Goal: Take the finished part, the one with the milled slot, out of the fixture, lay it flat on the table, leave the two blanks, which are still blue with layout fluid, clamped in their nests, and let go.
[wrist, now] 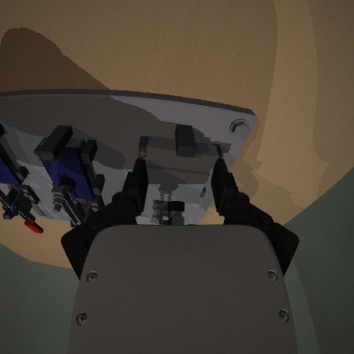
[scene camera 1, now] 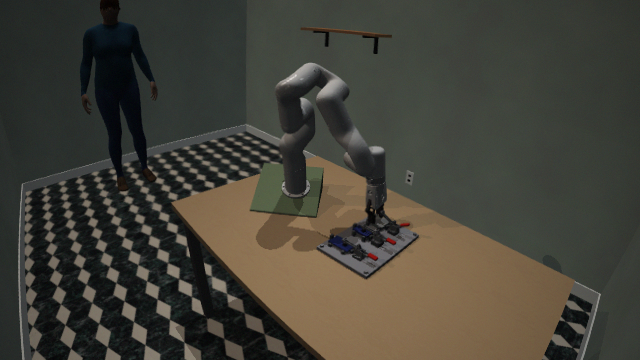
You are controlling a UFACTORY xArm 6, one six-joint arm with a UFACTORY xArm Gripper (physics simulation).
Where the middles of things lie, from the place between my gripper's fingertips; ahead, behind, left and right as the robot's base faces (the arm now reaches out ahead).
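Grey fixture plate (scene camera 1: 386, 252): 30 mm below my gripper, 80 mm ahead of it, 100 mm to the right of it. Gripper 10 mm above the finished part (wrist: 170, 177), 10 mm short of it.
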